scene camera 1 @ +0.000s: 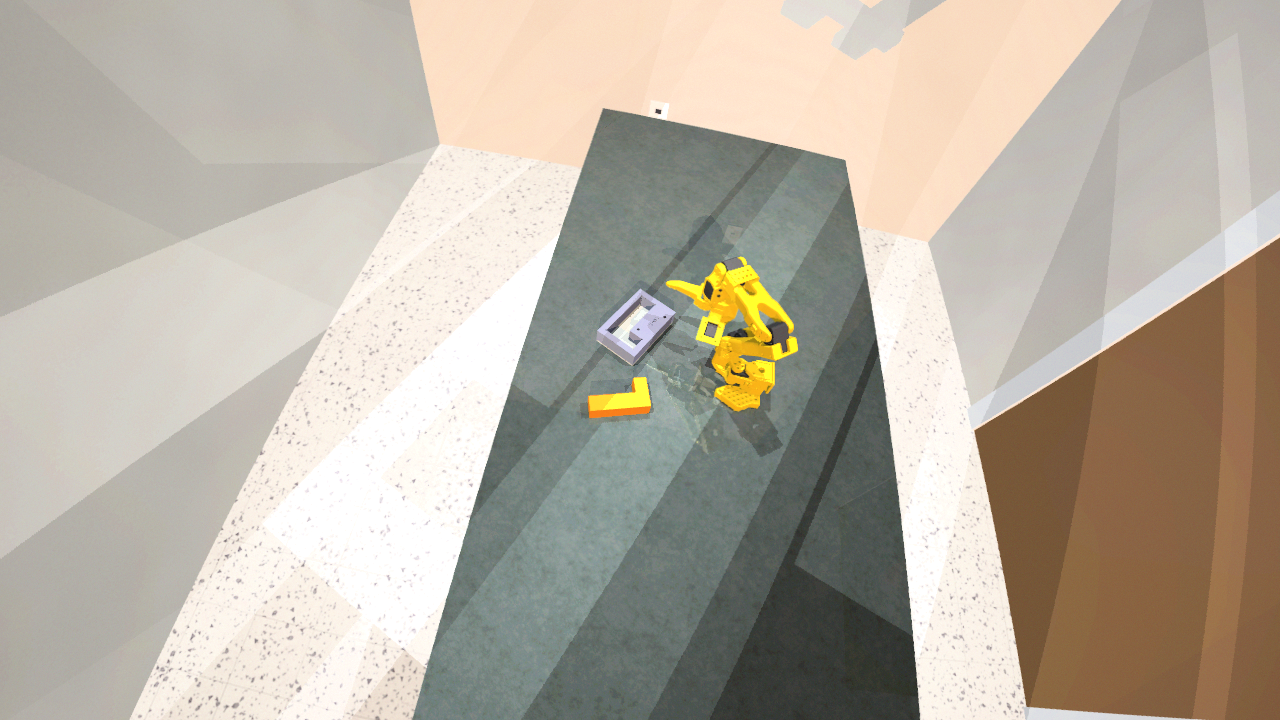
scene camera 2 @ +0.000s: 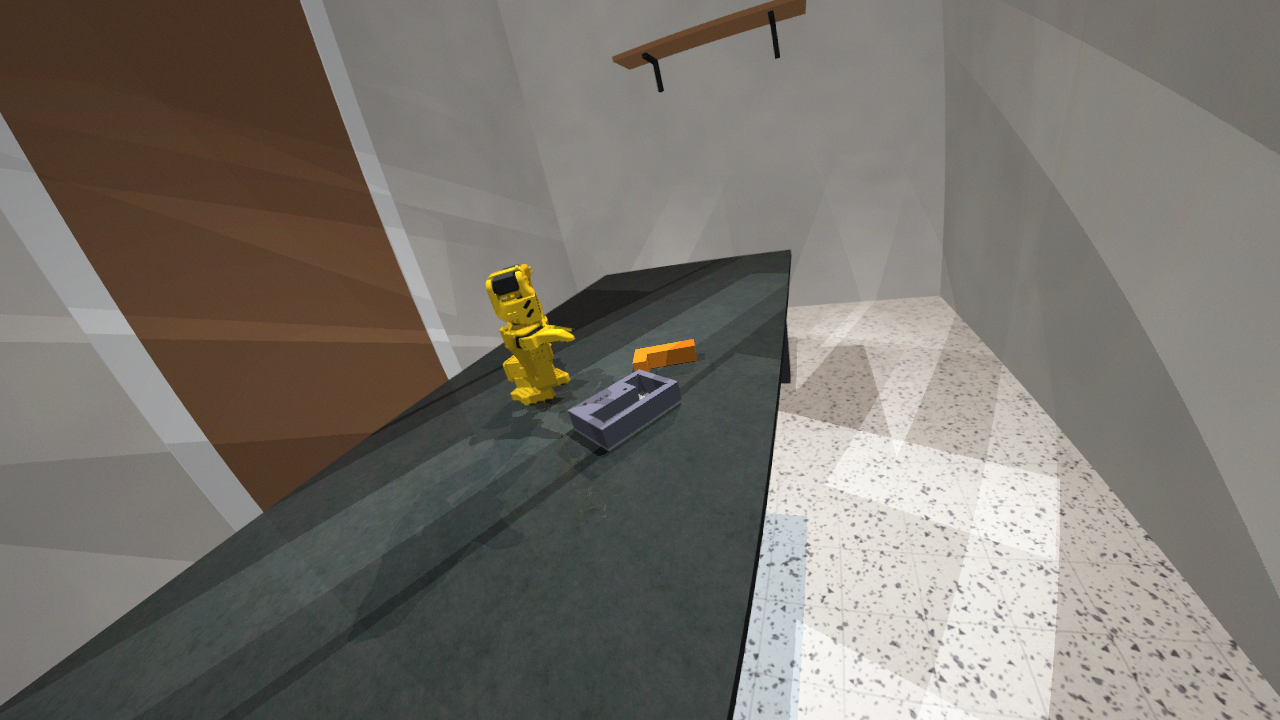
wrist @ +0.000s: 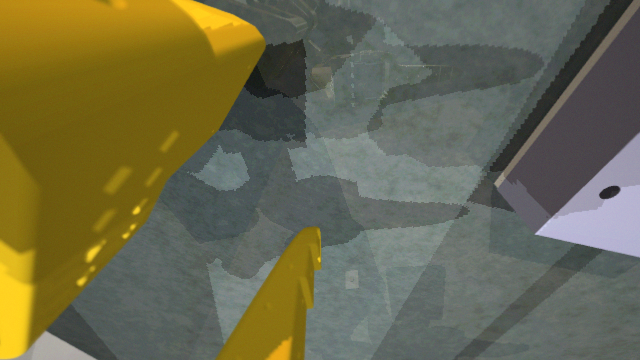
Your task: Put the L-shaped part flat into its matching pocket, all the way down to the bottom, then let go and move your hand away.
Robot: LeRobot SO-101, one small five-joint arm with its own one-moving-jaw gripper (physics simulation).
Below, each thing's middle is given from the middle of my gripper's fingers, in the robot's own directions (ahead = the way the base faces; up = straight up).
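From the grey pocket block [scene camera 2: 610,417], my hand is 120 mm above it, 90 mm short of it and 10 mm to the right of it. Then there's the orange L-shaped part [scene camera 1: 638,402], and that one's 130 mm below my hand, 100 mm ahead of it and 170 mm to the left of it. Going by their middles, the grey pocket block is the nearest to my hand of the things named here.
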